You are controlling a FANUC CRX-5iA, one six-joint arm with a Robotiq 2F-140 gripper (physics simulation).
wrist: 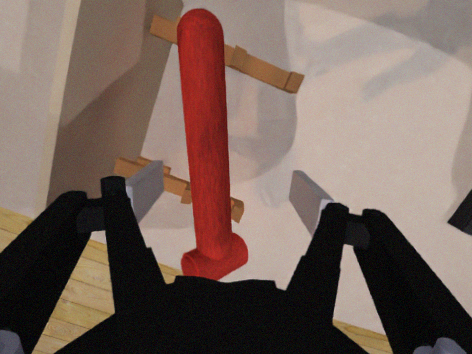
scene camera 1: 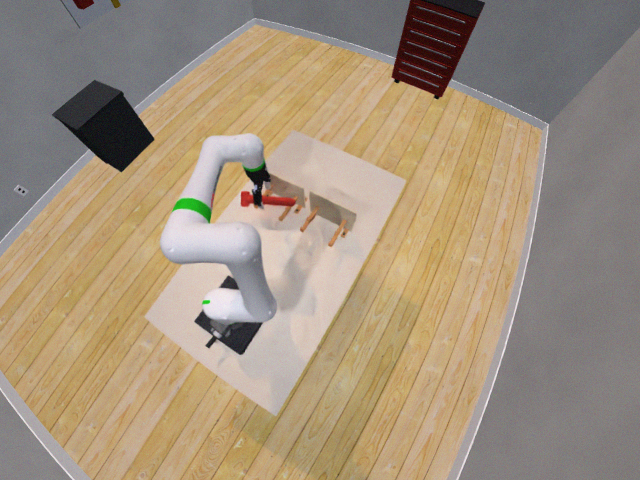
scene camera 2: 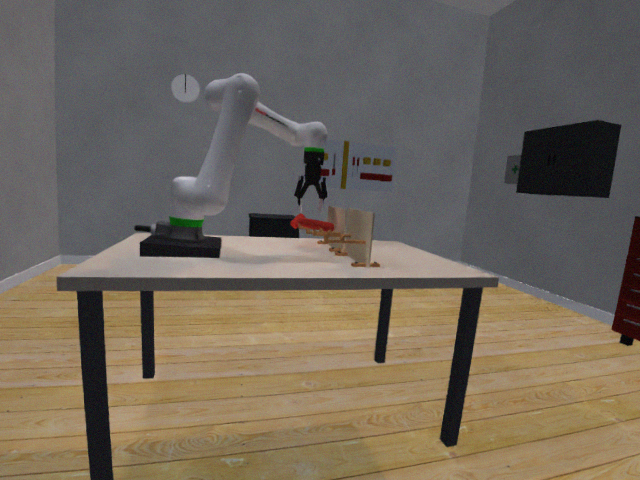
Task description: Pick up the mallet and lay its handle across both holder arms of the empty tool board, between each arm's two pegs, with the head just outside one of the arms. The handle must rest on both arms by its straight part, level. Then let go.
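Observation:
The red mallet [scene camera 1: 279, 200] [scene camera 2: 314, 224] [wrist: 206, 125] lies across the two wooden arms of the far-left tool board [scene camera 1: 289, 188] [scene camera 2: 336, 217] [wrist: 100, 125]. Its head [wrist: 215, 257] is just outside the near arm [wrist: 175, 183] in the wrist view. There the handle crosses between two pegs. At the other arm [wrist: 265, 72] the handle looks skewed towards the board, with both visible pegs on its right. Whether it is fully level is hard to tell. My gripper [scene camera 1: 263, 195] [scene camera 2: 310, 208] [wrist: 227, 180] is open above the handle, with fingers apart on either side and not touching it.
A second upright board [scene camera 1: 333, 209] [scene camera 2: 360, 232] with its own two arms stands beside the first, towards the camera in scene camera 2. Both boards stand on the pale table [scene camera 1: 248, 372] [scene camera 2: 258, 282]. The arm's black base [scene camera 2: 180, 246] is at the opposite end.

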